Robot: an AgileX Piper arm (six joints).
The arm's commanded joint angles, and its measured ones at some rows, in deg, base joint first. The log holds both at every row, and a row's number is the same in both.
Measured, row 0:
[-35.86 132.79 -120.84 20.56 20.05 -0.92]
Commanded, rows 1 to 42:
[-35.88 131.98 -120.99 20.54 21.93 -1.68]
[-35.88 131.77 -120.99 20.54 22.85 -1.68]
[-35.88 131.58 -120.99 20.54 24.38 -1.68]
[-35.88 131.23 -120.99 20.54 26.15 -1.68]
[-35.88 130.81 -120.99 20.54 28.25 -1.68]
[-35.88 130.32 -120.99 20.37 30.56 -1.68]
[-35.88 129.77 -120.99 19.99 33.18 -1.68]
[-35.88 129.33 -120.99 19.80 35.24 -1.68]
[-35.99 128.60 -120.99 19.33 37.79 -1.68]
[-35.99 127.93 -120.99 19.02 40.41 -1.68]
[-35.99 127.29 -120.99 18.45 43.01 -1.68]
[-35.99 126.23 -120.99 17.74 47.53 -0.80]
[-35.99 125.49 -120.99 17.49 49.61 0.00]
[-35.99 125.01 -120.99 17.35 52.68 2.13]
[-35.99 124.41 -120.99 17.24 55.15 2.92]
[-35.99 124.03 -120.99 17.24 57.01 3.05]
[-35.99 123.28 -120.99 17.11 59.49 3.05]
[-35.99 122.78 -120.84 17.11 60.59 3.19]
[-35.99 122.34 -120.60 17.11 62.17 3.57]
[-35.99 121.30 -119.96 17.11 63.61 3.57]
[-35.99 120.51 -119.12 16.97 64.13 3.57]
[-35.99 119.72 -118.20 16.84 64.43 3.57]
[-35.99 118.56 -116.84 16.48 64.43 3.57]
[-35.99 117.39 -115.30 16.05 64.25 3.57]
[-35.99 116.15 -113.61 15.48 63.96 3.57]
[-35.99 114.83 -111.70 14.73 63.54 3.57]
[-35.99 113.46 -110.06 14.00 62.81 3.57]
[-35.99 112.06 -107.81 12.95 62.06 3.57]
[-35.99 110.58 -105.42 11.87 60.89 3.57]
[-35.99 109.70 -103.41 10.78 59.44 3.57]
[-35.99 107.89 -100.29 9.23 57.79 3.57]
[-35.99 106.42 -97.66 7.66 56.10 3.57]
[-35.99 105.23 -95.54 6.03 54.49 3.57]
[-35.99 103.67 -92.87 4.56 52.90 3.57]
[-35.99 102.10 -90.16 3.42 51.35 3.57]
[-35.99 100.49 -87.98 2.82 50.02 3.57]
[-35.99 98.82 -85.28 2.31 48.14 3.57]
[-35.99 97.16 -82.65 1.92 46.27 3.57]
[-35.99 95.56 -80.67 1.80 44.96 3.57]
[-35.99 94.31 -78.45 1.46 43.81 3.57]
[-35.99 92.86 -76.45 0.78 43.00 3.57]
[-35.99 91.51 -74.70 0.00 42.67 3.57]
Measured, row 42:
[-35.97 96.91 -81.12 2.57 46.99 3.24]
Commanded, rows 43 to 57:
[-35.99 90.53 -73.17 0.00 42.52 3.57]
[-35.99 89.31 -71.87 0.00 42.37 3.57]
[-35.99 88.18 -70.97 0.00 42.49 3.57]
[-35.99 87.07 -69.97 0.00 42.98 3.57]
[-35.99 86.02 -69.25 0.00 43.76 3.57]
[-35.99 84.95 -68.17 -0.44 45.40 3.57]
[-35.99 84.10 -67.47 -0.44 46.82 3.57]
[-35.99 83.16 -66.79 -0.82 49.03 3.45]
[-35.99 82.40 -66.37 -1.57 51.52 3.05]
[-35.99 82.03 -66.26 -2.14 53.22 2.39]
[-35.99 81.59 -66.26 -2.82 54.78 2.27]
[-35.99 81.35 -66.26 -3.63 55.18 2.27]
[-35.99 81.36 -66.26 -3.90 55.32 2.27]
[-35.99 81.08 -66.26 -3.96 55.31 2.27]
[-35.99 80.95 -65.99 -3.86 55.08 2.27]
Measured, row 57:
[-35.97 82.04 -66.52 -2.56 54.19 2.89]
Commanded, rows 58 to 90:
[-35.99 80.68 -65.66 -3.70 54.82 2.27]
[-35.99 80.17 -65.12 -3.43 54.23 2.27]
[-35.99 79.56 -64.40 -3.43 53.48 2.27]
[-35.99 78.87 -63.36 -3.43 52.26 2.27]
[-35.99 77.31 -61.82 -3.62 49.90 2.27]
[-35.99 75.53 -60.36 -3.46 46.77 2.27]
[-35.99 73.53 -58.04 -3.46 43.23 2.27]
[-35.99 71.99 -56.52 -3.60 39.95 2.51]
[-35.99 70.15 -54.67 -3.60 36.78 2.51]
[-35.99 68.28 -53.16 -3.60 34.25 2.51]
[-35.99 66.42 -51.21 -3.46 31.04 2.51]
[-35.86 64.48 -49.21 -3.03 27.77 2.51]
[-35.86 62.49 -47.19 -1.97 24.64 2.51]
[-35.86 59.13 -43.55 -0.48 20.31 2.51]
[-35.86 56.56 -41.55 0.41 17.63 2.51]
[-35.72 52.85 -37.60 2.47 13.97 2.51]
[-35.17 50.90 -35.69 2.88 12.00 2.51]
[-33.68 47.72 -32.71 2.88 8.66 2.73]
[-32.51 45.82 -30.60 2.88 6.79 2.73]
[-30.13 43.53 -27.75 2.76 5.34 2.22]
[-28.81 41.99 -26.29 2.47 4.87 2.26]
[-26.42 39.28 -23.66 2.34 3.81 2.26]
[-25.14 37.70 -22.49 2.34 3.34 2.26]
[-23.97 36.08 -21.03 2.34 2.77 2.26]
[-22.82 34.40 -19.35 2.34 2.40 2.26]
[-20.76 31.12 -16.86 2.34 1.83 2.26]
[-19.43 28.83 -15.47 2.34 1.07 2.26]
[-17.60 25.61 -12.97 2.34 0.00 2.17]
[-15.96 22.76 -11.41 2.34 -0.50 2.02]
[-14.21 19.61 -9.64 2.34 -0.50 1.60]
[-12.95 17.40 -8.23 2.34 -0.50 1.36]
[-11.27 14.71 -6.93 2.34 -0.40 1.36]
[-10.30 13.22 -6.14 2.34 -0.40 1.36]
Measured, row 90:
[-13.79 18.78 -9.12 2.37 0.59 2.13]
